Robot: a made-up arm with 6 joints.
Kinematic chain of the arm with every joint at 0, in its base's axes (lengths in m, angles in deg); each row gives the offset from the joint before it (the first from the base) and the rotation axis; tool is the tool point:
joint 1: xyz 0 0 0.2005 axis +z
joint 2: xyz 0 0 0 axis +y
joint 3: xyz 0 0 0.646 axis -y
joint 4: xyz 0 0 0 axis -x
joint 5: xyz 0.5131 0 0 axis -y
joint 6: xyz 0 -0.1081 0 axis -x
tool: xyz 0 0 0
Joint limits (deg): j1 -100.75..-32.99 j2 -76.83..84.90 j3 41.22..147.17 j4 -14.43..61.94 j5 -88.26..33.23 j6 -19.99..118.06
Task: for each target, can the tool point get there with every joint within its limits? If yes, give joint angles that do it. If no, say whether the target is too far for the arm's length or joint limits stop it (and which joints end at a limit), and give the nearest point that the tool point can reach.
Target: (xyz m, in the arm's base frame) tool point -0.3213 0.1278 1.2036
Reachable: yes | joints -38.99 3.44 135.56 17.96 -62.79 60.24
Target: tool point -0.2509 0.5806 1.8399
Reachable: no: too far | nearest point -0.1669 0.3863 1.2911 | short by 0.588 m
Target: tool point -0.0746 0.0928 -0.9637
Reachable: no: joint limits stop it (at a limit: joint 2, joint 3, joint 4) | nearest point -0.5847 0.7273 -0.0774 | short by 1.204 m
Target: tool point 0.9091 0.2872 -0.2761
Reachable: no: joint limits stop it (at a limit: joint 1, joint 2, joint 3, joint 4) | nearest point 0.7783 -0.6301 -0.1159 | short by 0.940 m
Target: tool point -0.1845 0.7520 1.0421
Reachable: yes | joints -83.20 -52.39 61.55 29.46 -31.88 38.89
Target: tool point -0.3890 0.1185 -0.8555
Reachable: no: joint limits stop it (at a limit: joint 1, joint 2, joint 3, joint 4) | nearest point -0.8093 0.4647 -0.0774 | short by 0.950 m
